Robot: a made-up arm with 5 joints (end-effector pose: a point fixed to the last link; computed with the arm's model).
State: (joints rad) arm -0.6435 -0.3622 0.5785 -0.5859 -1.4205
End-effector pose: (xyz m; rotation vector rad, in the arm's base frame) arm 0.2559 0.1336 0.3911 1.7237 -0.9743 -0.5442
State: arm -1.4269 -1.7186 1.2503 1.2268 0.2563
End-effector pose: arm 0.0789 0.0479 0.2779 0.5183 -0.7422 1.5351
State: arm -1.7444 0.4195 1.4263 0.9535 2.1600
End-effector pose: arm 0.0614 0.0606 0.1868 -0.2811 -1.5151 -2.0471
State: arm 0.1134 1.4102 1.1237 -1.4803 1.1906
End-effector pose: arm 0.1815 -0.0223 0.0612 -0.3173 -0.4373 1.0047
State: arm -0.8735 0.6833 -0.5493 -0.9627 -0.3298
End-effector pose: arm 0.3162 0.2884 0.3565 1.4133 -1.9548 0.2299
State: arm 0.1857 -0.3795 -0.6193 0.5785 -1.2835
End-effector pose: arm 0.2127 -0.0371 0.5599 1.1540 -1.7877 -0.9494
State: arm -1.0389 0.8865 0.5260 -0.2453 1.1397
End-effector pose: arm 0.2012 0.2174 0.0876 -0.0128 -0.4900 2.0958
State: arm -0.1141 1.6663 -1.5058 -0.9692 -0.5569
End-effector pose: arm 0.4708 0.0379 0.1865 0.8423 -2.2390 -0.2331
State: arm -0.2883 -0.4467 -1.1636 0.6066 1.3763
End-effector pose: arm 0.0908 -0.0010 0.6050 -1.3375 -2.3379 0.5674
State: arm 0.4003 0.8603 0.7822 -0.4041 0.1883
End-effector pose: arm 0.2575 -0.0918 0.0873 -0.0889 -0.3213 -0.2583
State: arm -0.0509 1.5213 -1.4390 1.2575 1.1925
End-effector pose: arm 0.4534 0.0111 0.1253 -0.1275 -0.2096 1.1891
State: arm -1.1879 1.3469 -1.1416 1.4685 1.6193
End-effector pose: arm 0.2104 0.3421 0.1351 0.0275 0.1420 2.7552
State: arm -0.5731 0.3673 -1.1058 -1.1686 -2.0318
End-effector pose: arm 0.2695 0.1227 0.5350 -2.7923 0.6952 -0.3343
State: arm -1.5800 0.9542 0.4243 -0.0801 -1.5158
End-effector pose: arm 0.0695 0.2604 0.0753 0.2724 0.0004 0.0154
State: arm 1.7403 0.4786 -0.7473 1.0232 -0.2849
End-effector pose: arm -0.0055 -0.3488 0.3644 -0.6299 -0.7428 -1.9388
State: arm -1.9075 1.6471 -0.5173 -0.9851 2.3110
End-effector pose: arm -0.0418 0.3262 0.0166 0.2959 1.6504 -1.6882
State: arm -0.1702 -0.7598 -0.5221 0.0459 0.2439
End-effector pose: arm 0.0792 -0.0062 0.5869 -0.0352 -2.8109 0.0863
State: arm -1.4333 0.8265 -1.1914 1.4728 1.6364
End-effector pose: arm 0.1228 0.3672 0.3188 -0.0536 -0.6928 2.9433
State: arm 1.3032 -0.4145 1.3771 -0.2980 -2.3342
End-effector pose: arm 0.0958 -0.1524 0.2334 -0.6152 1.0267 2.3679
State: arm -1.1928 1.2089 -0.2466 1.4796 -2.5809
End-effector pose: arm 0.1714 0.2489 0.0784 -0.8919 -0.3159 -1.3383
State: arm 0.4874 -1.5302 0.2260 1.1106 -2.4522
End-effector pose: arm 0.0296 0.0078 0.4400 1.9888 -1.2581 -1.9311
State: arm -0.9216 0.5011 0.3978 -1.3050 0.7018
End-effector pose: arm 0.2642 0.2505 0.2542 0.2843 -2.1054 0.9912
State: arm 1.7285 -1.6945 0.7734 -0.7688 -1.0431
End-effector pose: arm 0.0618 0.0479 0.4331 0.9757 2.9605 -0.1835
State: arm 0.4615 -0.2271 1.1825 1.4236 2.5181
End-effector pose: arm 0.1504 -0.0533 0.2323 0.9482 0.1003 1.8810
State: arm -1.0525 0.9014 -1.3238 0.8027 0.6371
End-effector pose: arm 0.2698 0.3447 0.3457 0.3033 -1.2837 1.4248
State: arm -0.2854 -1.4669 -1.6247 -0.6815 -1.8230
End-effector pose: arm -0.2512 -0.1014 0.2507 -0.9150 0.4907 -1.4577
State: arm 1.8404 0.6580 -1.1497 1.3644 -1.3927
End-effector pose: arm -0.0407 -0.3424 0.3693 0.2045 1.0112 2.8276
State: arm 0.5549 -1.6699 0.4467 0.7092 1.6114
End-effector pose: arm 0.0309 0.0096 0.4298 -1.8687 -1.0501 0.6042
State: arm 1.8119 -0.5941 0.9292 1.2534 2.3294
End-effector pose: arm 0.0223 -0.1290 0.2841 0.0159 -0.0082 0.4688
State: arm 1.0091 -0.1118 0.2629 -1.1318 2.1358
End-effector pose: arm 0.1932 -0.2233 0.4284 -2.6050 -0.0591 0.4065
